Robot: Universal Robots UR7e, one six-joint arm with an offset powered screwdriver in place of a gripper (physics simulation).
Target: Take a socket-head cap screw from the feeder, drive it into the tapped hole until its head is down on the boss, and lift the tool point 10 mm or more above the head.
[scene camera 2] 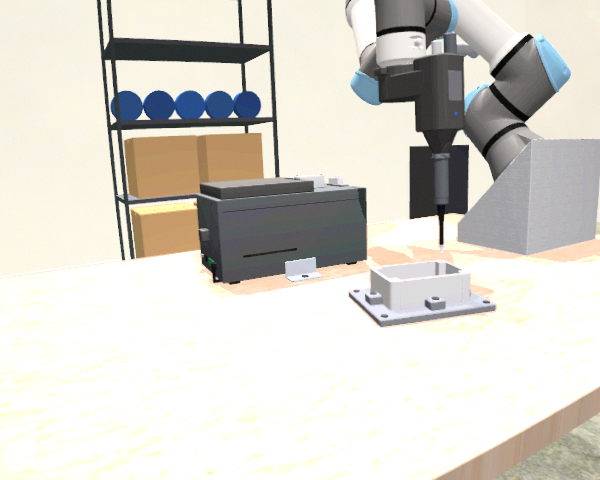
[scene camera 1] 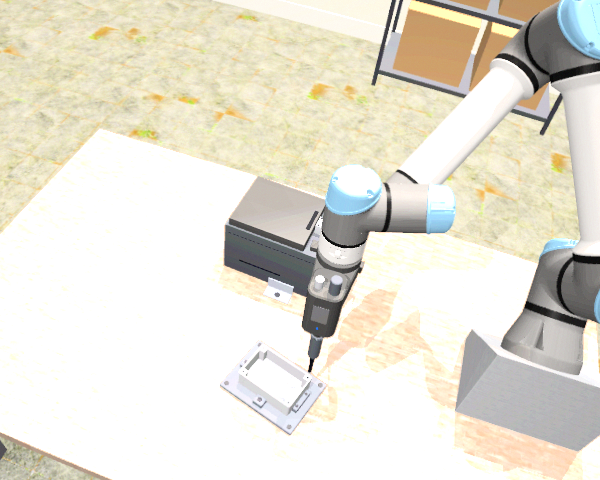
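The screwdriver [scene camera 1: 309,370] [scene camera 2: 441,245] points down, its tip a little above the back right part of the pale open box [scene camera 1: 273,388] [scene camera 2: 425,294]. A tiny light piece, seemingly a screw [scene camera 2: 441,248], sits at the bit's end in scene camera 2; in scene camera 1 it is too small to make out. The box stands on a grey plate [scene camera 1: 230,384] [scene camera 2: 400,316] with corner holes. A small boss with a hole [scene camera 1: 259,400] [scene camera 2: 435,302] stands at the plate's front side. Which hole is the tapped one, I cannot tell. The dark feeder [scene camera 1: 272,215] [scene camera 2: 290,230] stands behind the plate, to the left.
A small angle bracket [scene camera 1: 278,290] [scene camera 2: 302,272] is at the feeder's front. The arm's grey pedestal [scene camera 1: 525,400] [scene camera 2: 560,195] stands to the right. A shelf rack [scene camera 1: 382,57] [scene camera 2: 190,122] with cartons stands beyond the table. A dark panel [scene camera 2: 430,175] shows behind the screwdriver in scene camera 2.
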